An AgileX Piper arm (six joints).
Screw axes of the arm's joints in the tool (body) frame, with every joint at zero. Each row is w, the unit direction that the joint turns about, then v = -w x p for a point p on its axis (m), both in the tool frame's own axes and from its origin. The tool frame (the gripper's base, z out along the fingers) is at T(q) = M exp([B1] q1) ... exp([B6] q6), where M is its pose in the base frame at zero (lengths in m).
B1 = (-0.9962, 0, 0.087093, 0.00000, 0.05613, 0.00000)
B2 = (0, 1, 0, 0.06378, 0.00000, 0.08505)
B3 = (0, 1, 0, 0.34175, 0.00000, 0.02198)
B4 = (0, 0, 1, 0.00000, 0.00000, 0.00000)
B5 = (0, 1, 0, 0.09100, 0.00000, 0.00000)
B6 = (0, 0, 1, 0.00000, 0.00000, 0.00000)
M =
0.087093 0 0.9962 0.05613
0 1 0 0.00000
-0.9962 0 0.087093 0.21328
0 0 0 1
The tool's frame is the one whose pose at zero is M.
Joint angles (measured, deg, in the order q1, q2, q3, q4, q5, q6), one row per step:
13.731, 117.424, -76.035, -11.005, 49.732, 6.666
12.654, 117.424, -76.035, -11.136, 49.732, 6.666
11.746, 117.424, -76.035, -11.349, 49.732, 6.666
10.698, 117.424, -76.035, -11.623, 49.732, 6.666
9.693, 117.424, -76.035, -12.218, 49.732, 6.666
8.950, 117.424, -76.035, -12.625, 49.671, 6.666
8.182, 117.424, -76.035, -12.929, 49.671, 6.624
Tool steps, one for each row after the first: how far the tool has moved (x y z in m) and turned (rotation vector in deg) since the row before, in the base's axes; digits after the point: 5 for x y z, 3 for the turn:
0.00147, -0.00727, 0.00002, -0.103, -0.024, -0.999
0.00117, -0.00627, 0.00004, -0.168, -0.036, -0.782
0.00123, -0.00729, 0.00005, -0.216, -0.043, -0.885
0.00116, -0.00739, 0.00012, -0.471, -0.085, -0.652
0.00085, -0.00541, 0.00009, -0.306, -0.111, -0.491
0.00067, -0.00550, 0.00007, -0.246, -0.030, -0.546

